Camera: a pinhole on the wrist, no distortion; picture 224 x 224 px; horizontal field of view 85.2 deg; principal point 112.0 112.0 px. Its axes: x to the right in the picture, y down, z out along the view. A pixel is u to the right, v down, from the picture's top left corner.
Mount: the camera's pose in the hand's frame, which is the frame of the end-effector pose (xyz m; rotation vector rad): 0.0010 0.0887 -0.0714 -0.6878 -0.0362 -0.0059
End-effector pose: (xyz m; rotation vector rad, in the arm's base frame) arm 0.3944 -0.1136 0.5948 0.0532 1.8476 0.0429
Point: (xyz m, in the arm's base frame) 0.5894 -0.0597 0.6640
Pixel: outside the picture
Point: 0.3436 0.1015 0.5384
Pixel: 207 195
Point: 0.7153 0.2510 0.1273
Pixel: 202 85
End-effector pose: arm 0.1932 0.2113 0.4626 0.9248 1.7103 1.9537
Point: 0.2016 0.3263 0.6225
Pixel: 200 59
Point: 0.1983 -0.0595 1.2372
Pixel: outside the picture
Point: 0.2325 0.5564 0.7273
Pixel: 211 63
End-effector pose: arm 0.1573 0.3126 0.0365 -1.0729 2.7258 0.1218
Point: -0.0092 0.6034 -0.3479
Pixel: 119 86
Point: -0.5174 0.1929 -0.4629
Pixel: outside the picture
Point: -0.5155 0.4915 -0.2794
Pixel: 213 159
